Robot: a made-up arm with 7 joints.
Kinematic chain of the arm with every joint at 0, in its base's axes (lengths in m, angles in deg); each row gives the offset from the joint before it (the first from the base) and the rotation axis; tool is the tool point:
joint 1: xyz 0 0 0.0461 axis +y
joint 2: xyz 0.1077 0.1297 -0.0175 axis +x
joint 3: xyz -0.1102 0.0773 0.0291 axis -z
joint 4: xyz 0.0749 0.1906 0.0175 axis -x
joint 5: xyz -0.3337 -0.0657 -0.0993 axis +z
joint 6: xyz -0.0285 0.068 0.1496 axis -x
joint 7: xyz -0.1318 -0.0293 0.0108 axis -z
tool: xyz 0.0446 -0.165 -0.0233
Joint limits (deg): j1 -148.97..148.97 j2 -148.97..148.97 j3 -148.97..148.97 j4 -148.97..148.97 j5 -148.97..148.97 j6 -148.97..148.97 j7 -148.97..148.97
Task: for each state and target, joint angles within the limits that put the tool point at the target. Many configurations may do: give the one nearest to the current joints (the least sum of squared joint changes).
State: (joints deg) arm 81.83 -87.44 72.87 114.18 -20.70 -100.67 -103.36
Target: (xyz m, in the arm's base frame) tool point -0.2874 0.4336 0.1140
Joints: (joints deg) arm 105.66 -45.07 45.07 110.74 -20.09 -100.35 -87.93
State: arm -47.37 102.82 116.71 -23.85 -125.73 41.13 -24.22
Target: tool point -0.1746 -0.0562 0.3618
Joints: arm -61.41 91.97 102.92 -26.57 -120.95 38.74 -26.04
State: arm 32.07 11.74 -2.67 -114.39 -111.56 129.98 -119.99
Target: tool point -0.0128 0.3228 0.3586
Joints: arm 53.72 31.23 -4.89 -117.89 -122.13 134.56 -133.61
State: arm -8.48 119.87 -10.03 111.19 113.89 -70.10 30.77
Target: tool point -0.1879 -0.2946 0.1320
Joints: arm -3.35 113.44 -2.45 118.44 115.51 -67.87 35.52
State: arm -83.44 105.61 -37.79 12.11 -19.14 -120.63 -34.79
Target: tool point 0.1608 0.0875 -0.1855
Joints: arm -114.98 105.85 -66.16 8.67 -30.12 -118.52 -65.37
